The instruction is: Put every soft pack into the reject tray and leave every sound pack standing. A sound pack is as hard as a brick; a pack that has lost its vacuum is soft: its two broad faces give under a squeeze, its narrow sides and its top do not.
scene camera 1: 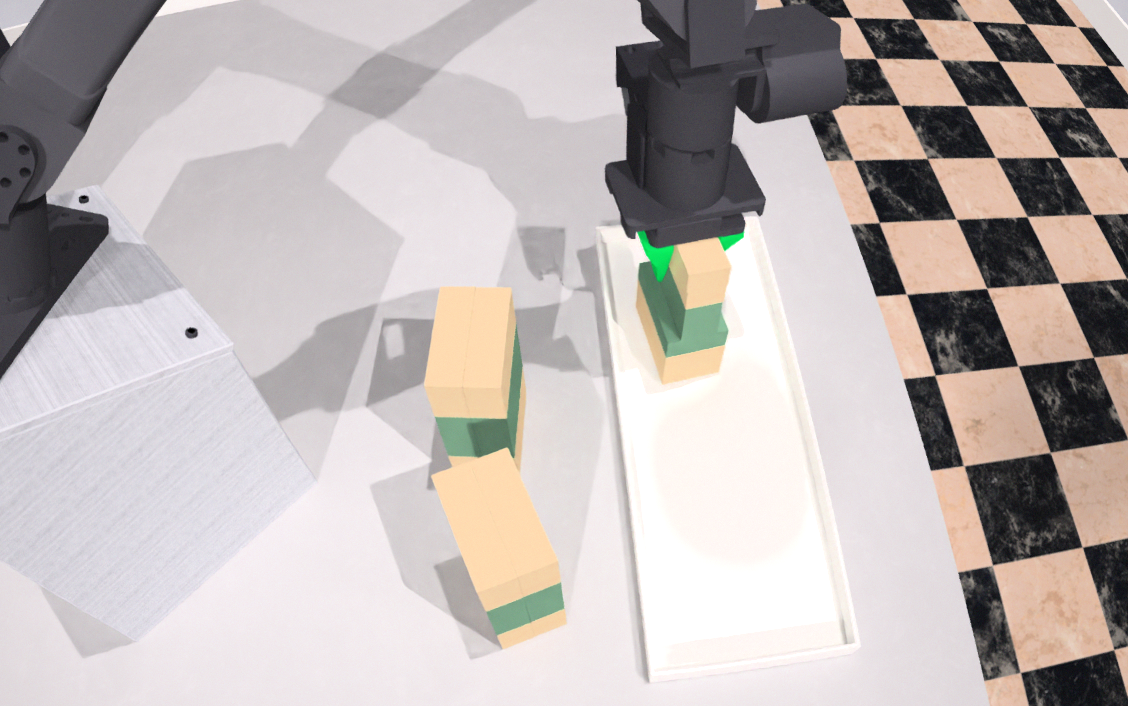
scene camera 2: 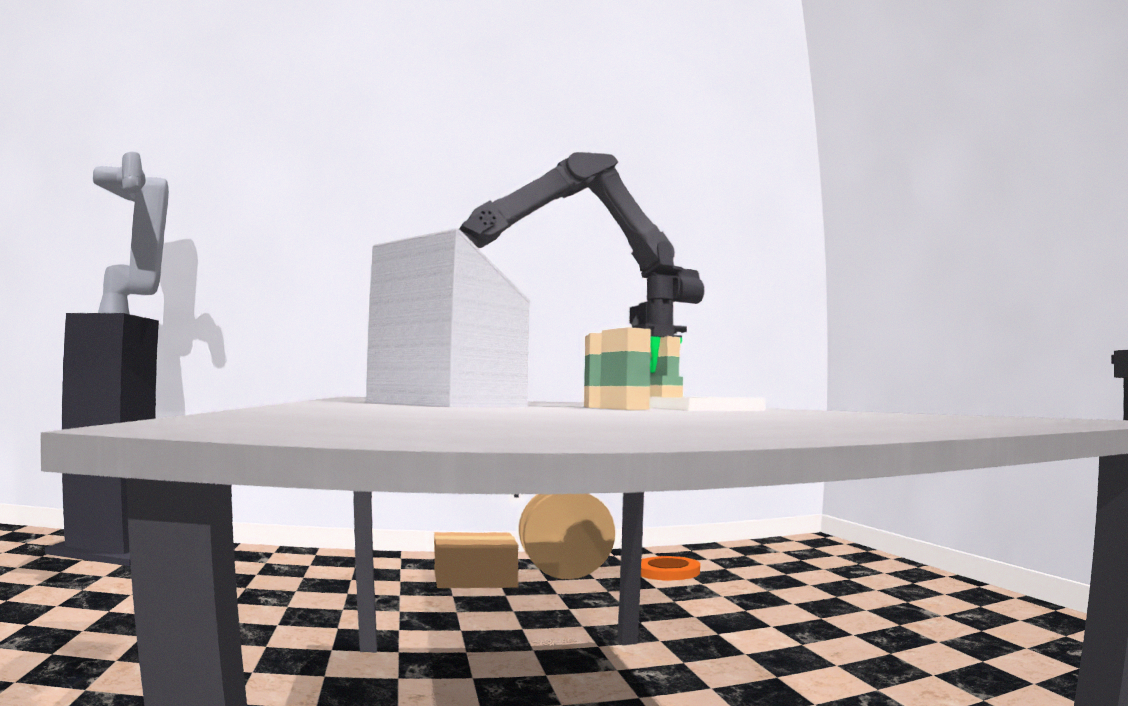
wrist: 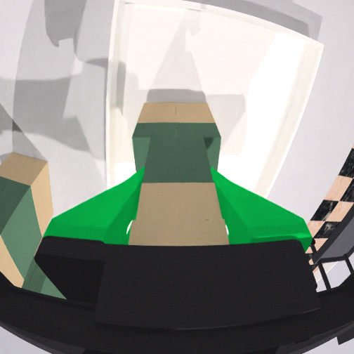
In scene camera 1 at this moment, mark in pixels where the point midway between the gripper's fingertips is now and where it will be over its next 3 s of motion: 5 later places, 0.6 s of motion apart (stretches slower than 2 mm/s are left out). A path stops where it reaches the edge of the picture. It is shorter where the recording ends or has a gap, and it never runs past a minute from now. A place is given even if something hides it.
The gripper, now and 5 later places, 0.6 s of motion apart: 676,271; 683,249; 687,206; 687,162; 638,228; 511,425
